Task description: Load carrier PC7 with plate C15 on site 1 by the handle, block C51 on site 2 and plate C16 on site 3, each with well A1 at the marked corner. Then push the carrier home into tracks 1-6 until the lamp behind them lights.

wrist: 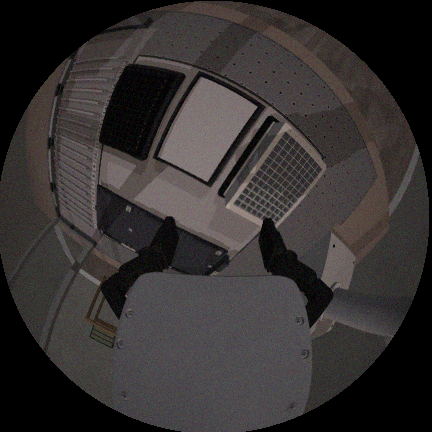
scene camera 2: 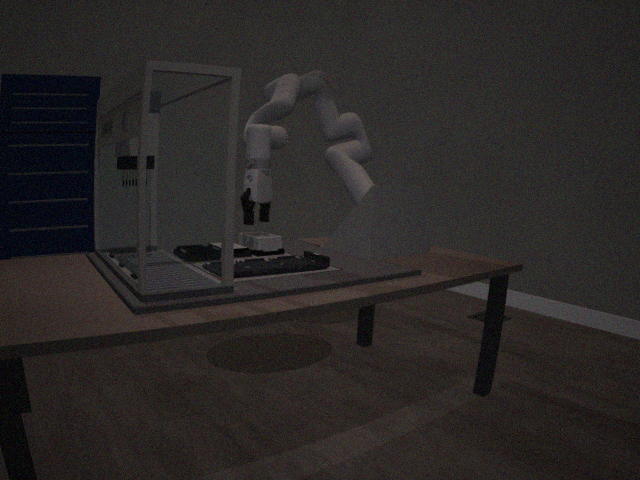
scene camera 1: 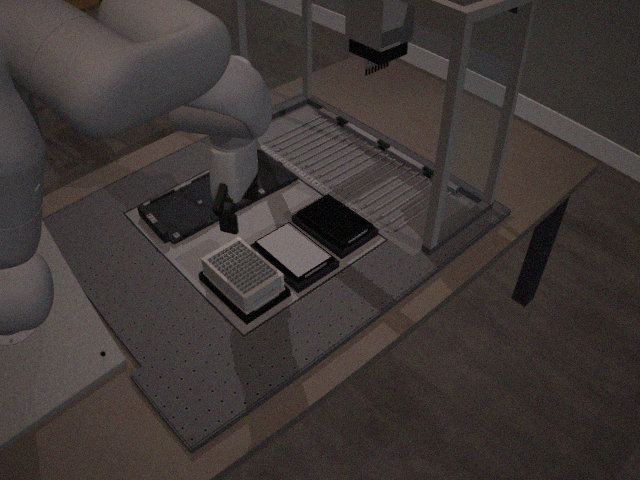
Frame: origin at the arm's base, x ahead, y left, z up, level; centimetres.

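Seen in the pictures: gripper, fingertip midpoint: point(wrist: 218, 228) point(scene camera 2: 256, 223) point(scene camera 1: 239, 214); arm's base, link origin: point(scene camera 2: 376, 212).
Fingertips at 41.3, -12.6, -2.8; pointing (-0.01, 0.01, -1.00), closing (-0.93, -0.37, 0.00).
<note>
Offsets run from my fingertips to a thing's top centre, as dx, dy, dz. "spot": to the spot under its first point.
The dark carrier {+9.2, +16.2, -6.9} point(scene camera 1: 180, 209) point(scene camera 2: 268, 264) point(wrist: 135, 225) lies flat, partly hidden by the arm in the first scene view; its sites show no plates. A tall white gridded block {-5.9, -5.5, -4.6} point(scene camera 1: 242, 273) point(scene camera 2: 266, 241) point(wrist: 280, 175) stands on a black holder. Beside it is a flat white-topped plate {+5.0, -7.7, -7.3} point(scene camera 1: 294, 248) point(wrist: 207, 127), then a black plate {+16.4, -8.5, -7.3} point(scene camera 1: 333, 222) point(wrist: 140, 110). Their labels are unreadable. My gripper point(scene camera 2: 256, 219) point(wrist: 218, 228) is open and empty, high above the deck. In the wrist view one fingertip overlaps the carrier side, the other the block's near corner.
The grooved tracks {spot: +34.3, +4.7, -9.8} point(scene camera 1: 336, 160) point(wrist: 77, 150) lie beyond the carrier and plates, inside a frame with upright posts point(scene camera 1: 449, 129) point(scene camera 2: 232, 180). A pipetting head point(scene camera 1: 377, 49) point(scene camera 2: 135, 162) hangs above. Small dark parts point(scene camera 1: 382, 143) line the tracks' far edge.
</note>
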